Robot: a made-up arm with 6 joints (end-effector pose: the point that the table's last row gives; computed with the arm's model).
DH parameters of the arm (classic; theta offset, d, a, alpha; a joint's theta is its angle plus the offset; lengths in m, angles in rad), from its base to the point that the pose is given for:
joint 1: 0 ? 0 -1.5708
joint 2: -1.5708 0 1.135 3.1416
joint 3: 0 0 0 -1.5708
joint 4: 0 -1.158 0 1.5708
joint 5: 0 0.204 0 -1.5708
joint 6: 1.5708 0 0 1.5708
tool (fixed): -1.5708 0 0 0
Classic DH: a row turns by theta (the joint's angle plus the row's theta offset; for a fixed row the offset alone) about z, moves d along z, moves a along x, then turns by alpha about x.
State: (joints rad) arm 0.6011 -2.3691 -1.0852 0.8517 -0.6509 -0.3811
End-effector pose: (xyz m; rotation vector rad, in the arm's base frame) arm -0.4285 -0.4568 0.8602 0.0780 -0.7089 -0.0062
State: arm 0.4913 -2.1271 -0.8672 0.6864 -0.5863 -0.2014
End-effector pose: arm -0.5716 -0.4848 1.0617 -0.0561 -0.7236 -0.0176
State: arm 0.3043 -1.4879 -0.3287 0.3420 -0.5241 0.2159
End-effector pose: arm -0.6394 -0.4022 1.7016 -0.3414 -0.6574 -0.0374
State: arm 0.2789 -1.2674 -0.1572 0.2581 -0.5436 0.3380
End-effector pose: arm -0.5370 -0.3589 1.9186 -0.4251 -0.5910 -0.0208
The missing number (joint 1, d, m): 0.519
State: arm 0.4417 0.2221 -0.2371 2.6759 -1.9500 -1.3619
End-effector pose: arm 1.1232 0.7328 1.1950 -0.9951 -0.8024 -1.1842
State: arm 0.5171 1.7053 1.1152 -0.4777 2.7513 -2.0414
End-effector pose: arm 1.8583 0.8484 -0.3555 1.5739 -1.5731 1.9379
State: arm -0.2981 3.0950 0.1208 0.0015 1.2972 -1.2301
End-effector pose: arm -1.1008 0.1248 -0.8080 1.1537 1.3286 -1.2338
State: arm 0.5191 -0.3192 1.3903 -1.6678 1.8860 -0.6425
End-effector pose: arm -0.2835 -0.1392 2.7716 -2.0105 1.1454 -0.1097
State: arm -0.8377 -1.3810 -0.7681 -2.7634 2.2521 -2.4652
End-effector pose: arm 0.0579 0.2191 1.3376 0.1742 1.8012 -0.4566
